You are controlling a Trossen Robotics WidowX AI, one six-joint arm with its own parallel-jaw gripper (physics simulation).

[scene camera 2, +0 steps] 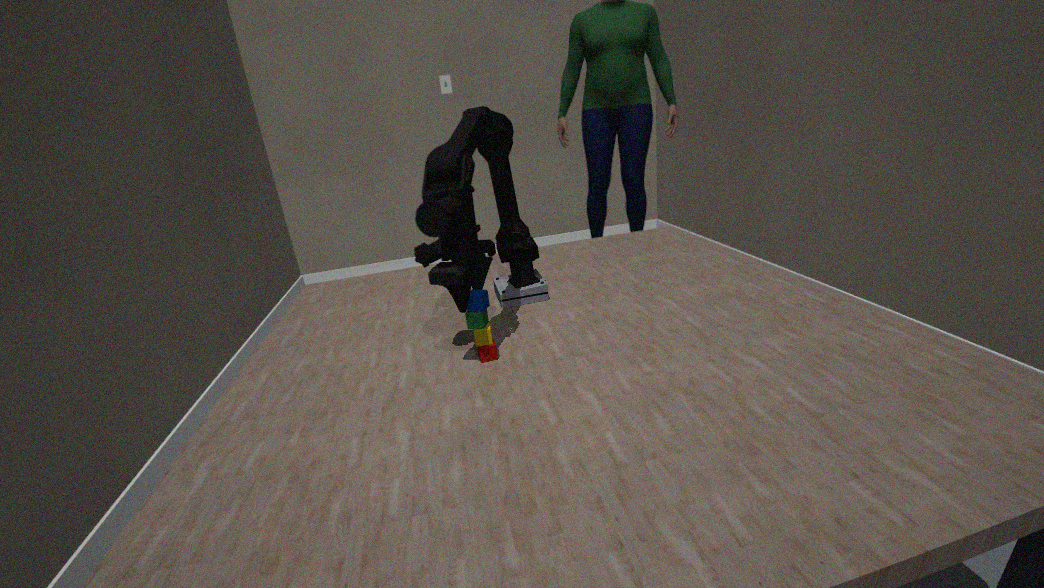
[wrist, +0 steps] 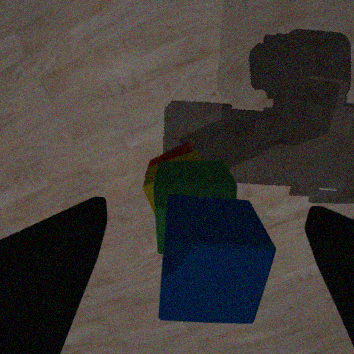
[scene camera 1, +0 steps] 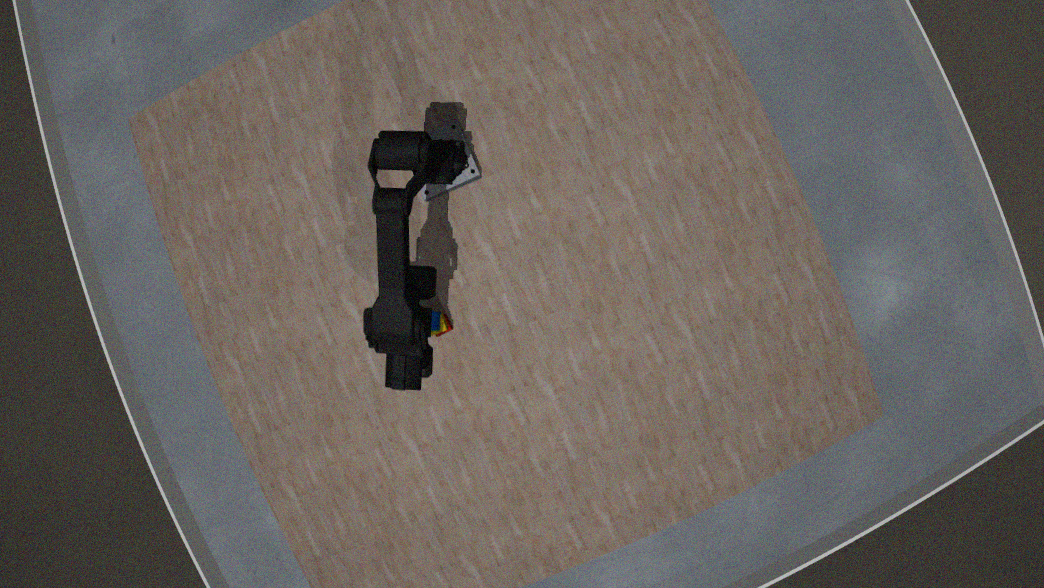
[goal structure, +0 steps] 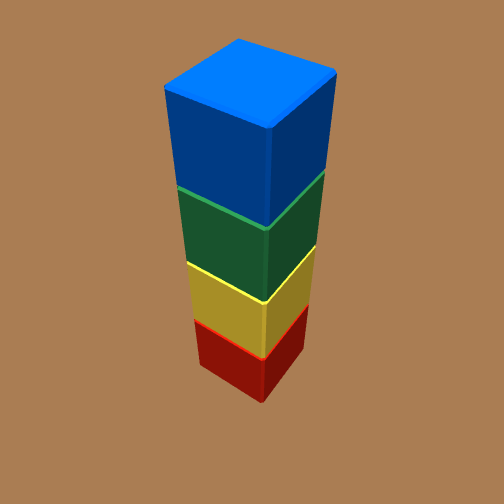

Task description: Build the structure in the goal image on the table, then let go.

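A blue cube [scene camera 1: 435,321] [scene camera 2: 478,300] [wrist: 217,282] rests on top of a green cube [scene camera 2: 477,319] [wrist: 195,181]. The green cube sits on a yellow cube [scene camera 1: 442,330] [scene camera 2: 483,336] [wrist: 149,194], which sits on a red cube [scene camera 1: 450,326] [scene camera 2: 488,353] [wrist: 170,154] on the table. The stack stands upright, with its cubes somewhat offset and turned against each other. My gripper [wrist: 208,213] is open, with a finger on each side of the blue cube and a gap to both. In the first scene view the arm hides the fingers and part of the stack.
The arm's grey base plate [scene camera 1: 473,175] [scene camera 2: 523,297] is behind the stack on the wooden table [scene camera 1: 620,328] [scene camera 2: 620,438]. The arm's shadow falls beside the stack. A person in a green top [scene camera 2: 617,58] stands beyond the table near the wall.
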